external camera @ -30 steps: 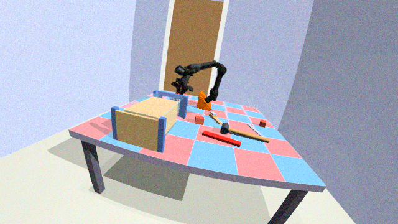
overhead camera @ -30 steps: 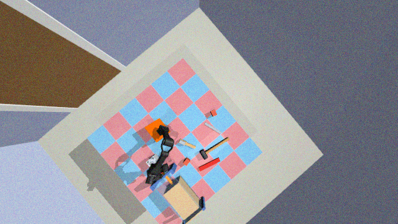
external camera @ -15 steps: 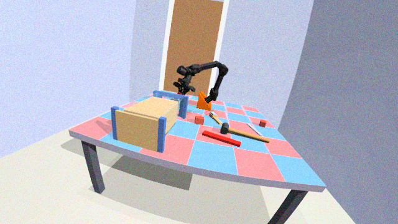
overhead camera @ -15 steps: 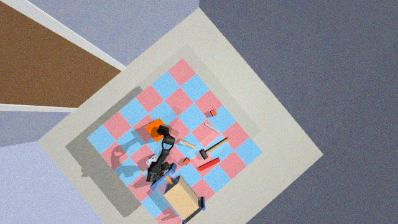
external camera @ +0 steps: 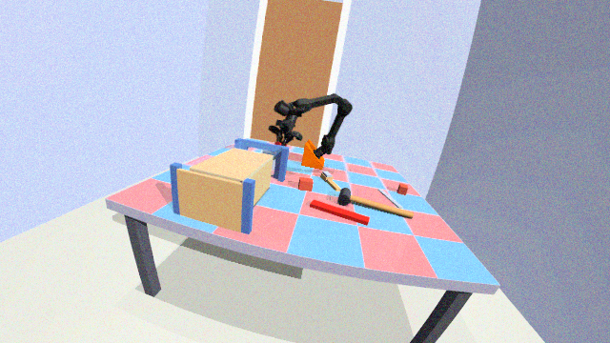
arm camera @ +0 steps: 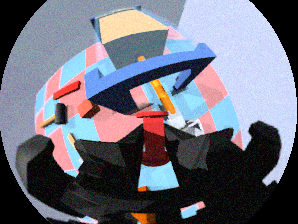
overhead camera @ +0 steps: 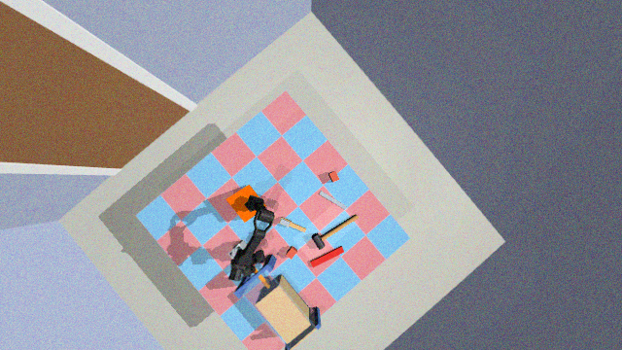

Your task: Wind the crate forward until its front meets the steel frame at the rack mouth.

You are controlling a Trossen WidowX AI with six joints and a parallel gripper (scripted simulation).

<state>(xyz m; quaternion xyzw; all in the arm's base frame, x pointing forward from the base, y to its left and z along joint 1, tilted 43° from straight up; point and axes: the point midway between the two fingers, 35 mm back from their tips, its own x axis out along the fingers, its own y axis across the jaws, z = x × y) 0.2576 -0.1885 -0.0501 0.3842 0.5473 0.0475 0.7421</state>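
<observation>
My gripper tip is 80 mm short of the blue steel frame, 60 mm to the left of it and 30 mm above it. Also, from my gripper tip: winch: 100 mm behind, 80 mm to the right, 100 mm below; dark red knob: 10 mm behind; brush: 10 mm behind, 290 mm to the left, 120 mm below.
</observation>
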